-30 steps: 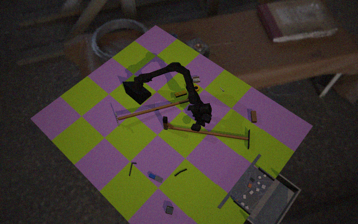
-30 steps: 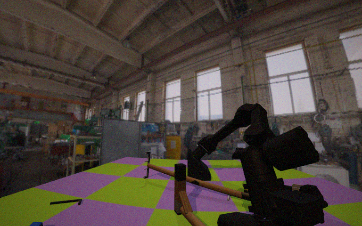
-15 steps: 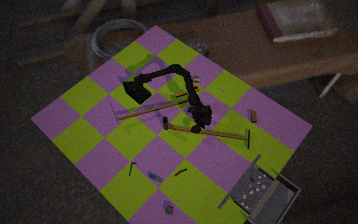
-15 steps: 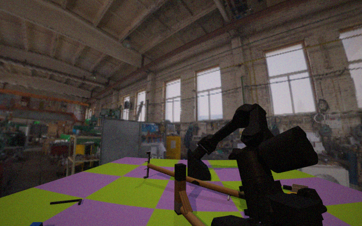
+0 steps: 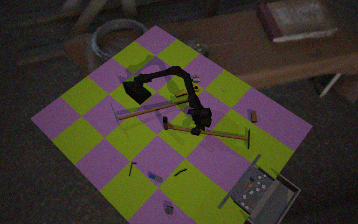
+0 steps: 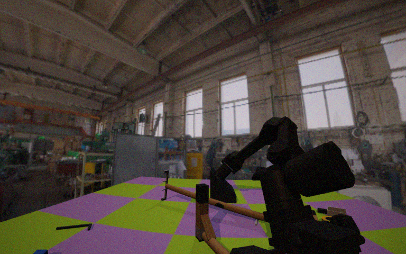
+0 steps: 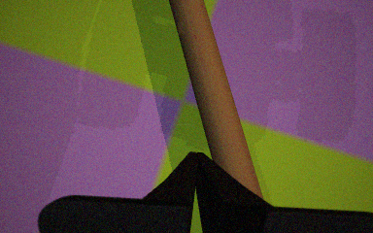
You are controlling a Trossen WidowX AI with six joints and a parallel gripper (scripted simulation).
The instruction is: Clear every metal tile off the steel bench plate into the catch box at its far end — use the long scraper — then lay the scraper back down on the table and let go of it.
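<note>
Right now my gripper tip is 50 mm below the long scraper, 20 mm short of it and 10 mm to the left of it. From my gripper tip the other things lie so: grey box: 340 mm behind, 280 mm to the left; curved black strip: 330 mm to the right, 80 mm ahead, 10 mm below; yellow tape roll: 270 mm behind, 240 mm to the left.
</note>
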